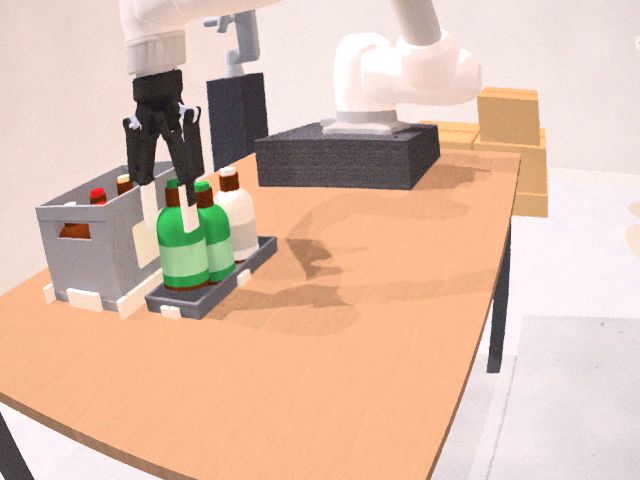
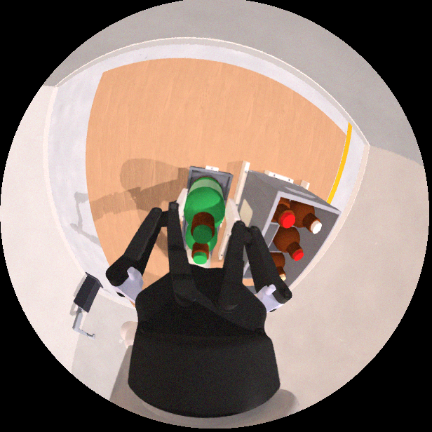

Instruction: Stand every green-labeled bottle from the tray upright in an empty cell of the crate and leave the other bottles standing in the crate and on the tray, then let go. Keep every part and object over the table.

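Frame: origin at the arm's base, x ahead, y left, z up, level; centimetres.
Seen in the pictures: gripper, fingertip midpoint: (image 1: 171, 228); arm's base, origin of the base link: (image 1: 368, 129).
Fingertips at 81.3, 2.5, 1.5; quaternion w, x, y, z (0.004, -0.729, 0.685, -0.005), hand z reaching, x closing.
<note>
Pixels of each thing's top centre, then the offset from my fingertips to it, as dx, dy, dz. "spot": a spot on its surface instead. Level surfaces: height alone.
- front green bottle, middle of its top: (image 1: 173, 180) -2.0, -0.1, +6.5
- dark tray, surface spot: (image 1: 188, 308) spot: +3.1, +3.3, -10.7
- second green bottle, middle of its top: (image 1: 200, 183) -10.3, -1.6, +3.7
- clear-white bottle, middle of its top: (image 1: 227, 168) -19.1, -2.5, +3.7
- grey crate, middle of its top: (image 1: 140, 179) -7.3, -12.7, +5.2
- wooden table, its level: dz -12.3
My gripper (image 1: 169, 219) (image 2: 206, 200) is shut on the front green bottle (image 1: 181, 235) (image 2: 204, 197), its white pads on either side. That bottle has a pale green label, is upright and seems slightly raised over the front of the dark tray (image 1: 188, 308) (image 2: 225, 175). A second green bottle (image 1: 220, 235) (image 2: 192, 241) stands close behind it on the tray. A clear-white bottle (image 1: 241, 206) stands farther back. The grey crate (image 1: 85, 263) (image 2: 262, 192) is beside the tray and holds brown bottles with red, white and cream caps. Its far cells are partly hidden.
White strips (image 1: 135, 297) (image 2: 241, 182) stand around the crate's base, one between crate and tray. The arm's dark base block (image 1: 333, 164) is at the back of the wooden table (image 1: 310, 382) (image 2: 165, 110). Cardboard boxes (image 1: 509, 116) stand behind the table.
</note>
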